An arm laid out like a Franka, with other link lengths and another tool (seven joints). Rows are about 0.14 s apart.
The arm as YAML. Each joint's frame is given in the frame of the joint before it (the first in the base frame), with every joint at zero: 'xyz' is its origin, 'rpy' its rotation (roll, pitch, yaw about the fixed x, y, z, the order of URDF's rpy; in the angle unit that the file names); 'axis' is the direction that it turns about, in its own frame. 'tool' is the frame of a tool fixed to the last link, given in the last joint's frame.
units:
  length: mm
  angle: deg
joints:
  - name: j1
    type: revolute
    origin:
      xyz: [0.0, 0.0, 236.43]
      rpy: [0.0, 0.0, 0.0]
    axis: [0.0, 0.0, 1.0]
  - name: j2
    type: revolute
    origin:
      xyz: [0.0, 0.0, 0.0]
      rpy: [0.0, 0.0, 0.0]
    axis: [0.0, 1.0, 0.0]
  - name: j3
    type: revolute
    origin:
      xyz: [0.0, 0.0, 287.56]
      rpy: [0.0, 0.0, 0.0]
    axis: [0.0, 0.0, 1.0]
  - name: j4
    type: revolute
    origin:
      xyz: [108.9, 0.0, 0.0]
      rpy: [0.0, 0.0, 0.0]
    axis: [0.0, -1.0, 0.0]
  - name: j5
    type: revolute
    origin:
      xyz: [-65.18, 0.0, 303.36]
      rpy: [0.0, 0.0, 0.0]
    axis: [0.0, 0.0, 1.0]
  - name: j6
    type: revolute
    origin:
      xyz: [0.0, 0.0, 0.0]
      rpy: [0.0, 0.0, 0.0]
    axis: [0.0, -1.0, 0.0]
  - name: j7
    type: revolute
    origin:
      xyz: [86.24, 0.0, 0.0]
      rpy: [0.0, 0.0, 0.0]
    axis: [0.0, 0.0, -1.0]
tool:
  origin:
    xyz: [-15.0, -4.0, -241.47]
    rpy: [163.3, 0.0, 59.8]
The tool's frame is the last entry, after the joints.
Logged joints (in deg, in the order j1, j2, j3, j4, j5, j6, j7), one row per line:
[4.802, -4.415, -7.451, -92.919, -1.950, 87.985, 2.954]
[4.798, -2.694, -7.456, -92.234, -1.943, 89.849, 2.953]
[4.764, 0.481, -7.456, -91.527, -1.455, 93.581, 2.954]
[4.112, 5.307, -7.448, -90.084, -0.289, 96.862, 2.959]
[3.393, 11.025, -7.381, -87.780, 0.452, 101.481, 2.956]
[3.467, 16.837, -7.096, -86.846, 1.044, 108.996, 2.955]
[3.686, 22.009, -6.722, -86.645, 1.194, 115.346, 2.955]
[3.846, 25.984, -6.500, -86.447, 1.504, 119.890, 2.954]
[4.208, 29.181, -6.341, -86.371, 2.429, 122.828, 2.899]
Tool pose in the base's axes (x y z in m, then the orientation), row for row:
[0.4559, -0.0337, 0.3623, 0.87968, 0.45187, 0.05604, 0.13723]
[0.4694, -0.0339, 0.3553, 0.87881, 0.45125, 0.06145, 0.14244]
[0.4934, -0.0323, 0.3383, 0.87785, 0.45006, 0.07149, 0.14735]
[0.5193, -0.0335, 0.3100, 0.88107, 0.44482, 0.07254, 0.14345]
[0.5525, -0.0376, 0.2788, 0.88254, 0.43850, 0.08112, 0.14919]
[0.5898, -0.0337, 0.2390, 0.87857, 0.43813, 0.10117, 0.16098]
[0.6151, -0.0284, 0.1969, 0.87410, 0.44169, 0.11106, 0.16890]
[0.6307, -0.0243, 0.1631, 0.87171, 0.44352, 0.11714, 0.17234]
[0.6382, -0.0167, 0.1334, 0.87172, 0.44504, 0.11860, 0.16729]
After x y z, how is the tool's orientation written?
As a quaternion, x y z w.
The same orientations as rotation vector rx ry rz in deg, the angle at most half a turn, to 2 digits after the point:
[145.85, 74.92, 9.29]
[145.27, 74.60, 10.16]
[144.72, 74.19, 11.79]
[145.57, 73.49, 11.98]
[145.34, 72.21, 13.36]
[143.74, 71.68, 16.55]
[142.38, 71.95, 18.09]
[141.73, 72.11, 19.05]
[142.12, 72.56, 19.34]

